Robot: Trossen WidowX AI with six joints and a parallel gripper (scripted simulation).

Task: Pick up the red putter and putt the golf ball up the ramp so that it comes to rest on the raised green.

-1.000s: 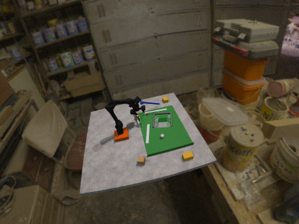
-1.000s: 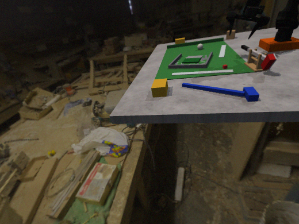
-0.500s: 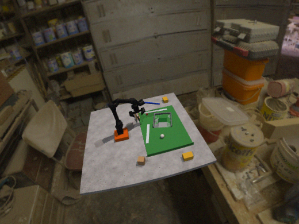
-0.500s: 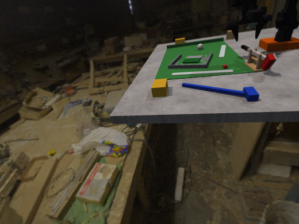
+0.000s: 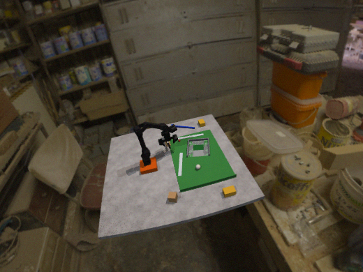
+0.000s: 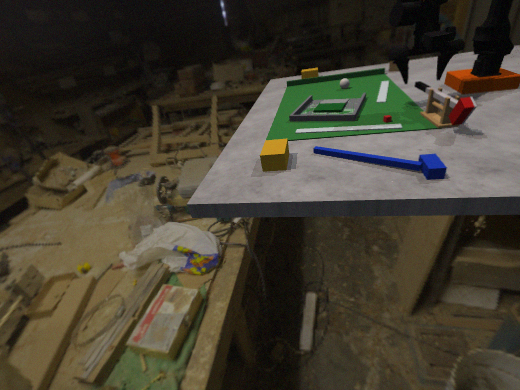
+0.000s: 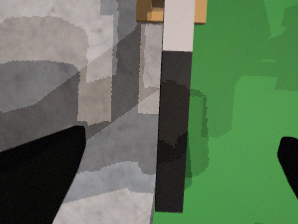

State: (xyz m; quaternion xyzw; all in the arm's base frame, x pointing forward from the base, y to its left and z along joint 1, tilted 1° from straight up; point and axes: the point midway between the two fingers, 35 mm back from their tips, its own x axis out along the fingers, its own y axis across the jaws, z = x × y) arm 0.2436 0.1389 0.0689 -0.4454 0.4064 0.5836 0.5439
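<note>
Right now my gripper tip is 1 cm past the wooden stand, 13 cm to the right of it and 4 cm above it. Round my gripper tip: white golf ball: 20 cm ahead, 34 cm to the right, 5 cm below; green mat: 24 cm ahead, 18 cm to the right, 8 cm below; red cube: 11 cm ahead, 11 cm to the left, 7 cm below.
</note>
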